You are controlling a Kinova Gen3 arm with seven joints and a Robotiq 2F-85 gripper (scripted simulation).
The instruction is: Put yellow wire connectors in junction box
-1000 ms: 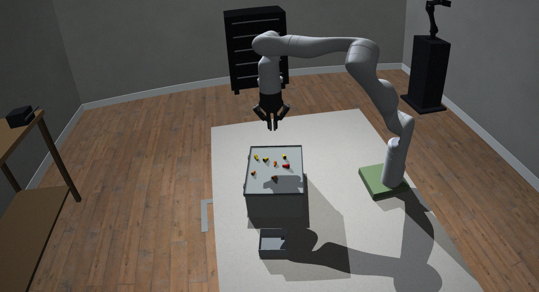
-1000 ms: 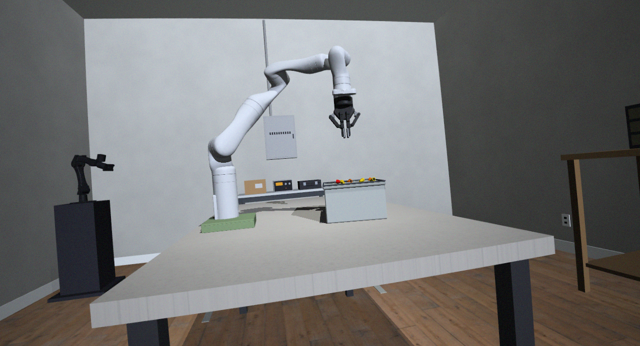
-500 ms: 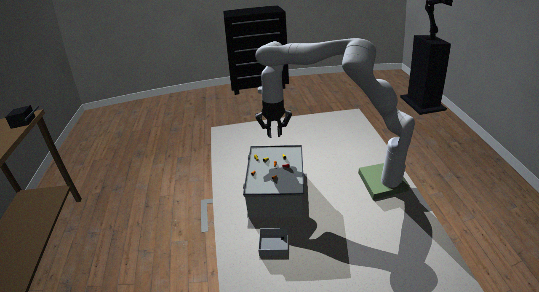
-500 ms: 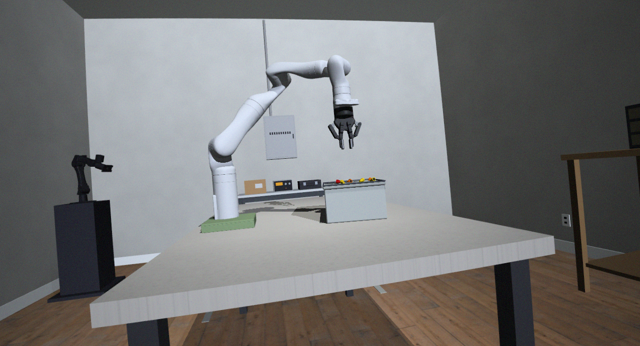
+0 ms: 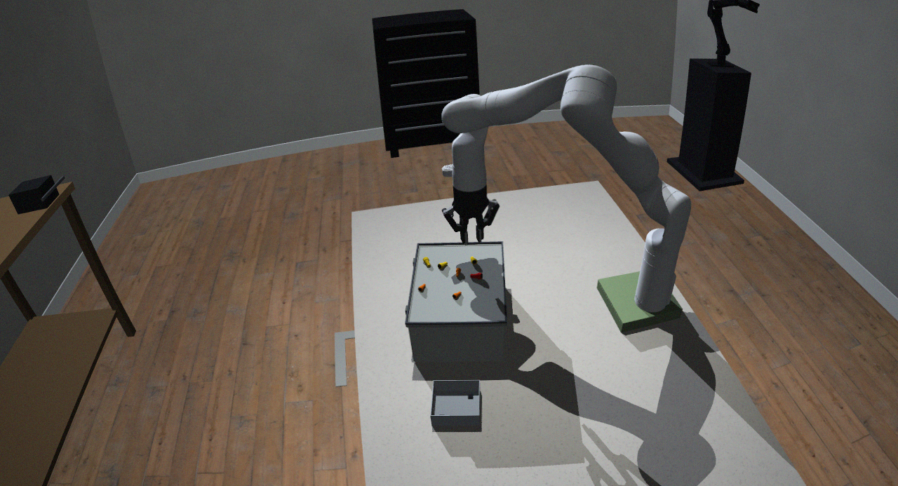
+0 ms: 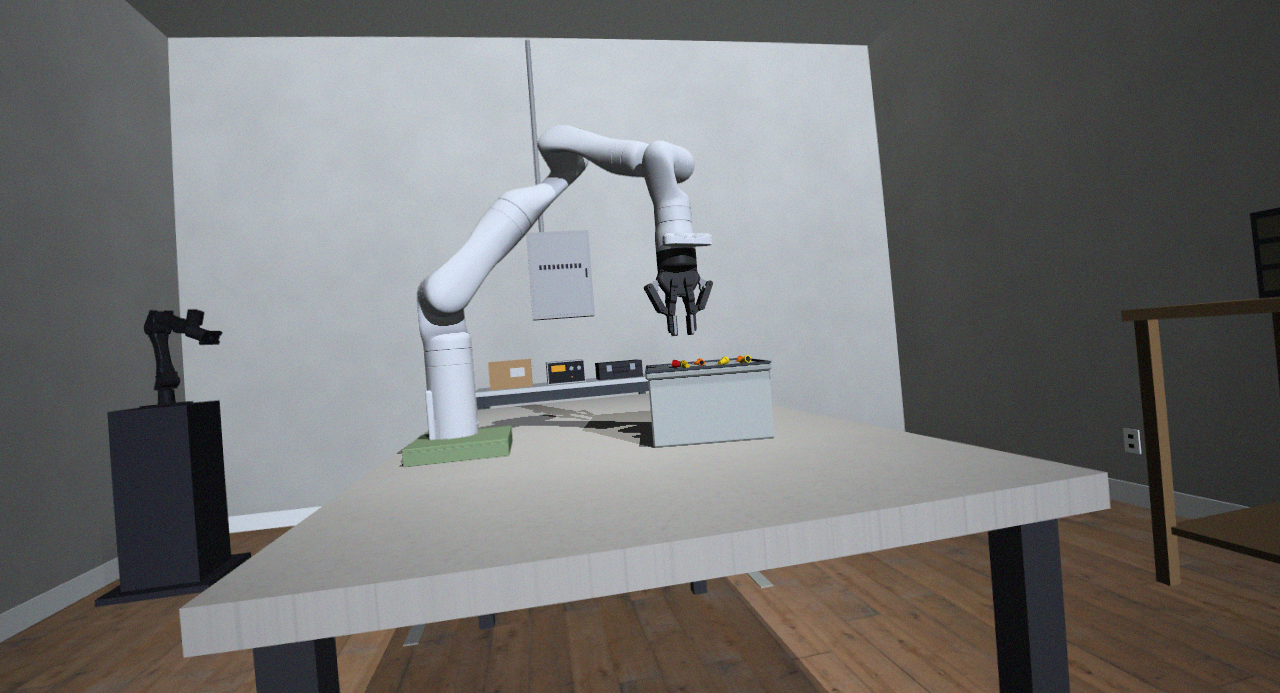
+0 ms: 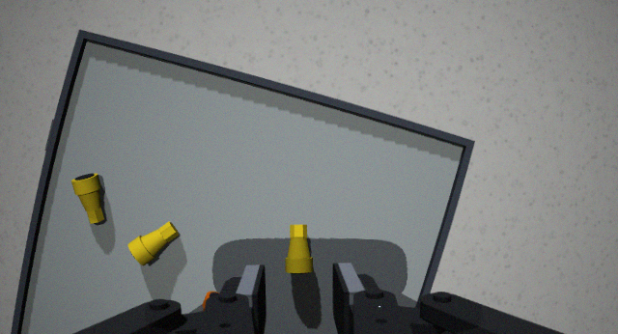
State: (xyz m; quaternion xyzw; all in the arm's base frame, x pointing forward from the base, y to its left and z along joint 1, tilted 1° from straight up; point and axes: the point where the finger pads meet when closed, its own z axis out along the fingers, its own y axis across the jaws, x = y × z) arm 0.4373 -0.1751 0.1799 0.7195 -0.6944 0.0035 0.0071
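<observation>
The red connector lies 1 cm ahead of my hand, 6 cm to the left of it and 7 cm below it. The rest, counted from my hand: tool case 5 cm ahead, 6 cm to the left, 12 cm below.
</observation>
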